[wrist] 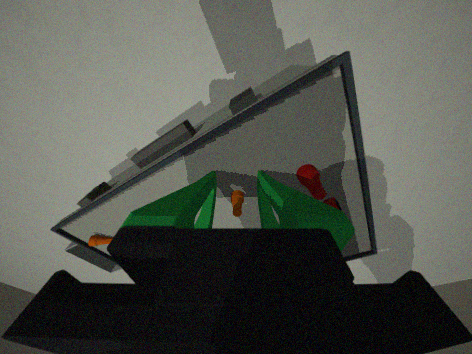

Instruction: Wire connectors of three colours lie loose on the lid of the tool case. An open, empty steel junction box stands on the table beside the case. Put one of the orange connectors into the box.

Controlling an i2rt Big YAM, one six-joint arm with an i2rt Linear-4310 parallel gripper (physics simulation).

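Places are measured from the arm's base along level axes (x ahead, y left, z up), in millimetres.
Where they show: gripper, fingertip midpoint: [236, 177].
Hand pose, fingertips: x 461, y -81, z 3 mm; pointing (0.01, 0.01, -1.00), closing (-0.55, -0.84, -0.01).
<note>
Things, the pixels of their centre, and the offset from my fingertips. "pt": a spot on its surface instead. Level surfaces: height alone.
- tool case at the middle of its body: [222, 209] dy +63, dx -60, dz -44 mm
- second orange connector at the middle of its body: [102, 240] dy +173, dx +11, dz +3 mm
- red connector at the middle of its body: [312, 182] dy -49, dx -26, dz +12 mm
- dark raised rim at a spot on its surface: [361, 150] pt dy -88, dx -26, dz +3 mm
- handle at the middle of its body: [162, 145] dy +57, dx +48, dz -42 mm
- pale table at its surface level: dz -91 mm
My gripper [236, 177] points down over the lid of the tool case [280, 130]. Its green fingers stand partly open, a narrow gap apart, with nothing held. An orange connector [237, 202] shows in the gap between the fingers and looks to lie on the lid below them. A second orange connector [99, 240] lies near the lid's left corner, partly hidden by the gripper body. A red connector [309, 178] lies right of the right finger; another red one [331, 203] is mostly hidden behind that finger. The steel junction box does not show in the wrist view.
A dark raised rim [361, 150] runs around the lid. A handle [164, 144] and two latches [243, 100] [95, 194] stick out from the case's far side. The pale table [100, 75] lies around the case, with shadows across it. The gripper's black body hides the near part of the lid.
</note>
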